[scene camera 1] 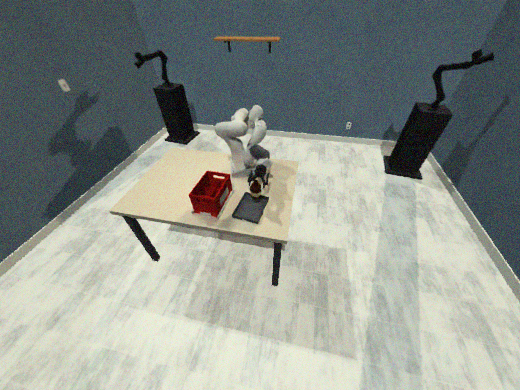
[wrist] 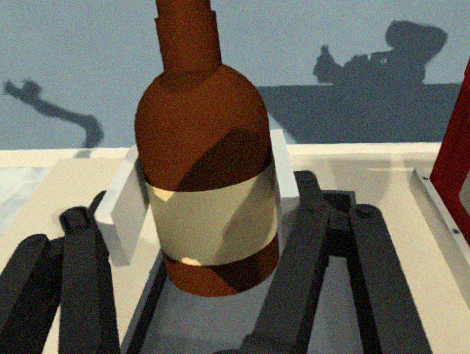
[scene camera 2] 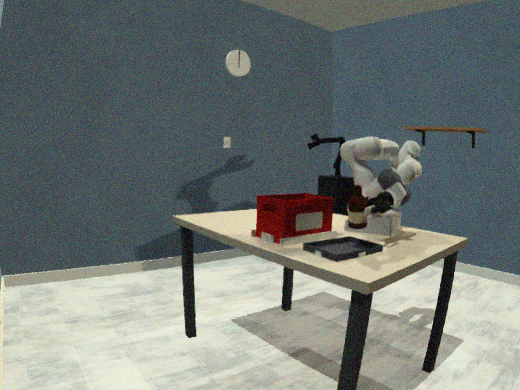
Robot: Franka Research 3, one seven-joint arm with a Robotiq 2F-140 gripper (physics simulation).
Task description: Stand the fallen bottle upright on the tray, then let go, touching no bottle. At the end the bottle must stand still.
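A brown bottle (scene camera 1: 255,187) (scene camera 2: 357,212) (wrist: 210,130) with a cream label looks upright or nearly so in scene camera 2. My gripper (scene camera 1: 257,183) (scene camera 2: 363,206) (wrist: 209,159) is shut on the bottle, with one pale pad on each side of its body at about label height. The dark tray (scene camera 1: 251,208) (scene camera 2: 344,247) (wrist: 205,325) lies flat on the table. The bottle is held near the tray's robot-side edge, and its base appears higher than the tray. The exact gap under the base cannot be told.
A red crate (scene camera 1: 204,200) (scene camera 2: 275,220) (wrist: 457,165) stands beside the tray, with pale strips around its base. The table (scene camera 1: 160,185) (scene camera 2: 220,223) carries both and the arm's base. Two black pedestals (scene camera 1: 172,112) (scene camera 1: 420,135) with black arms stand beyond the table.
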